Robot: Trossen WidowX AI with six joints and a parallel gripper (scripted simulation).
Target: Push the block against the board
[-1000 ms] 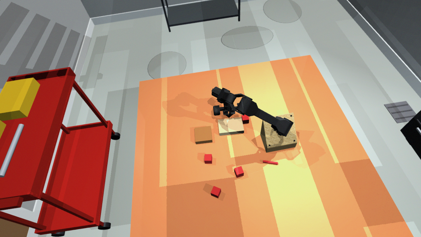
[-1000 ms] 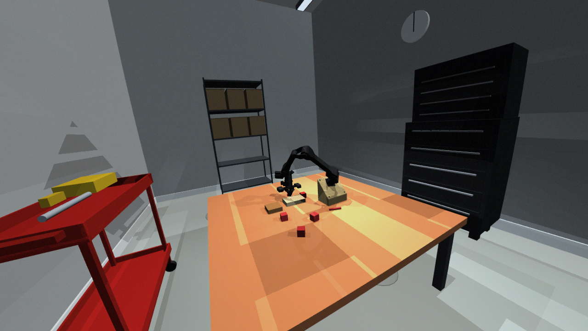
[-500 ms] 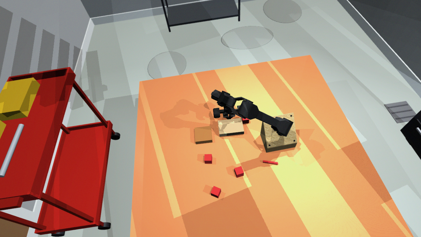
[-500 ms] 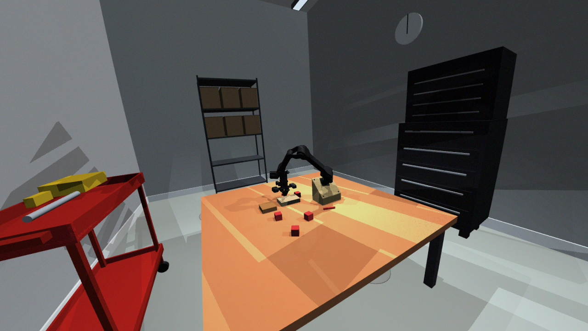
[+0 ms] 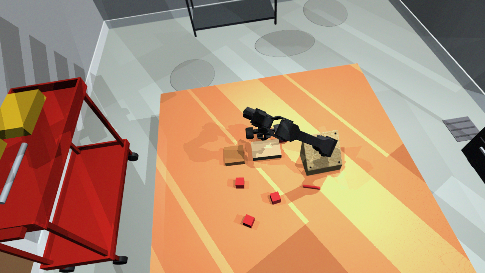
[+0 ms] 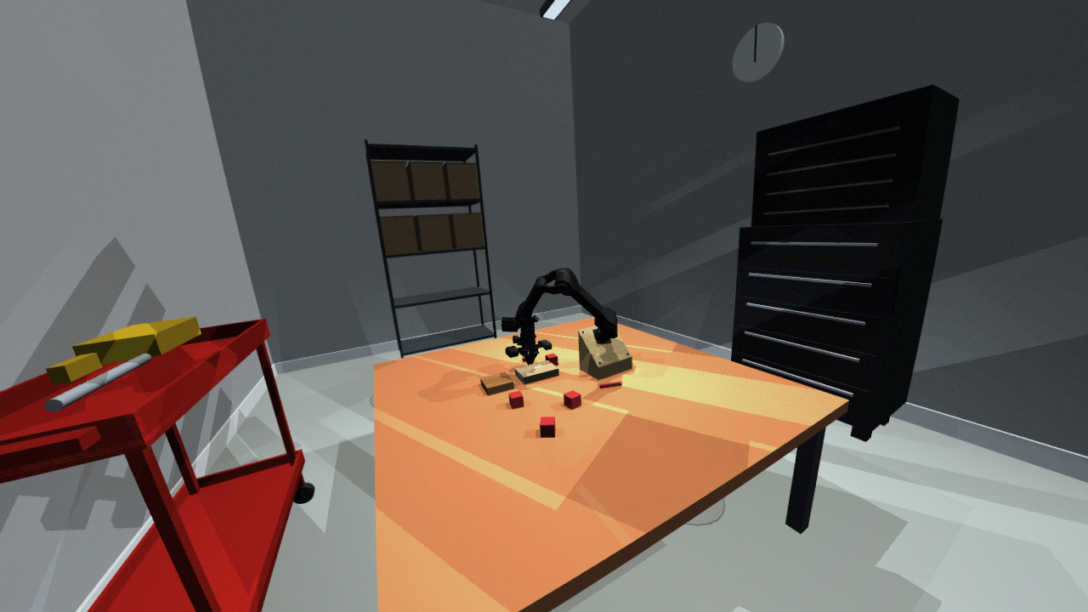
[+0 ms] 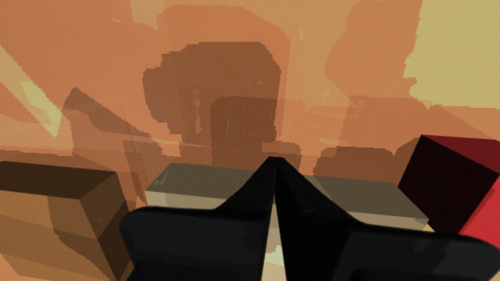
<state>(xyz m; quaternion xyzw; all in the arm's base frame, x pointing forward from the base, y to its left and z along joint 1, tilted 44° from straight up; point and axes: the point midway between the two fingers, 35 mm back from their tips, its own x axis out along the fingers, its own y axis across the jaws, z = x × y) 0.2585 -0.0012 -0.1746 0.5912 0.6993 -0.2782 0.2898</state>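
Right now my gripper tip is 10 mm past the board and 60 mm to the right of it. The rest, counted from my gripper tip: thin red stick 210 mm behind, 280 mm to the left; then square block 160 mm ahead, 90 mm to the left.
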